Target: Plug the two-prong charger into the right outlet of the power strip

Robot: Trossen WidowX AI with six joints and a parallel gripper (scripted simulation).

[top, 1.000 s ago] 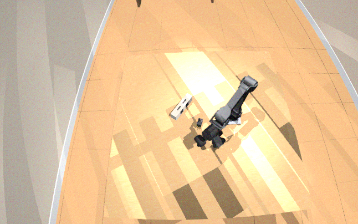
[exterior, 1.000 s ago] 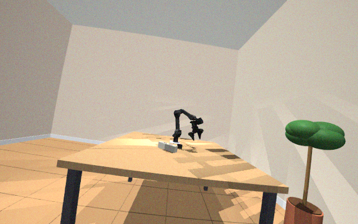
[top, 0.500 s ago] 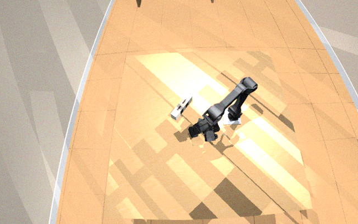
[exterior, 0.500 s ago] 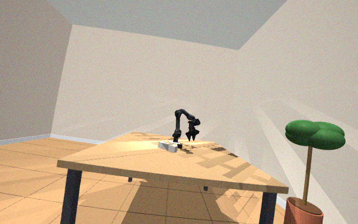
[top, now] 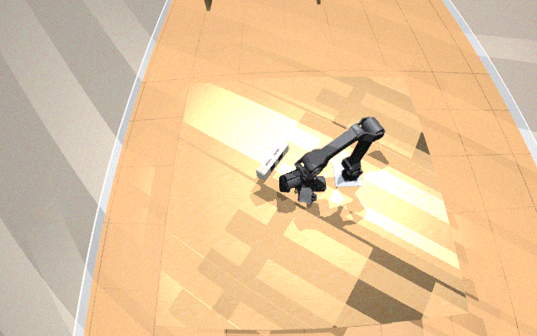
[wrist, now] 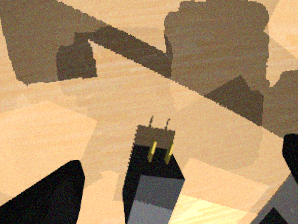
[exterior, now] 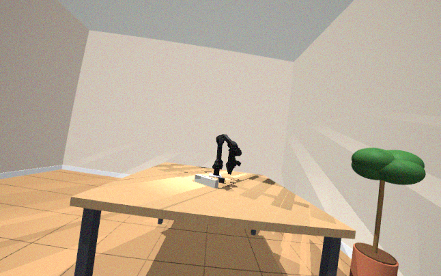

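Right now the black two-prong charger is 6 cm below my gripper tip, 4 cm to the right of it and 1 cm behind it.
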